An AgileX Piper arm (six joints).
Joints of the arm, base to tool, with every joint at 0 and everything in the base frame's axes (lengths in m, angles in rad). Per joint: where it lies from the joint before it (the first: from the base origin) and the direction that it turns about. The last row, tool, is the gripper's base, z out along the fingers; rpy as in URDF.
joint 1: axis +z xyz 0 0 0.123
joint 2: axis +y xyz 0 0 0
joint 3: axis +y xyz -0.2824 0 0.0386
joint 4: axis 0.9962 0 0.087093 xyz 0.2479 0 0.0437
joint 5: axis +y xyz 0 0 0
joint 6: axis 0.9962 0 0.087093 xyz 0.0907 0 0.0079
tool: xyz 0 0 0 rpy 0 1.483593 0
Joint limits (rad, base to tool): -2.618..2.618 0..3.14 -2.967..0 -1.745..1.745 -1.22..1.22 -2.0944..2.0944
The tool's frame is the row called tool.
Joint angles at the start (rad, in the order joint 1, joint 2, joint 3, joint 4, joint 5, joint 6): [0.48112 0.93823 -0.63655 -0.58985 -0.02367 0.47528]
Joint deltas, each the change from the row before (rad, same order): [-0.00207 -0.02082 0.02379 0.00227 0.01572 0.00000]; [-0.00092 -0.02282 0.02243 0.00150 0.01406 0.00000]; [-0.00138 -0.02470 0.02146 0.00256 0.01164 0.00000]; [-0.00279 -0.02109 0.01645 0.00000 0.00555 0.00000]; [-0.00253 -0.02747 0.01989 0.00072 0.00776 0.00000]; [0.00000 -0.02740 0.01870 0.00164 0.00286 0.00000]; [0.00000 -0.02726 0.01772 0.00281 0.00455 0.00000]
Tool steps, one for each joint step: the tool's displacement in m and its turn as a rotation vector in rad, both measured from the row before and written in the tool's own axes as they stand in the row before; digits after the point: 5 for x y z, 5 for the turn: [0.00613 -0.00045 -0.00450 0.00890 0.01714 0.00271]; [0.00538 -0.00026 -0.00482 0.00737 0.01221 0.00170]; [0.00477 -0.00033 -0.00511 0.00699 0.00729 0.00289]; [0.00324 -0.00048 -0.00429 0.00574 0.00062 0.00068]; [0.00385 -0.00049 -0.00550 0.00680 -0.00035 0.00141]; [0.00315 0.00011 -0.00538 0.00219 -0.00608 0.00179]; [0.00308 0.00001 -0.00526 0.00298 -0.00539 0.00300]
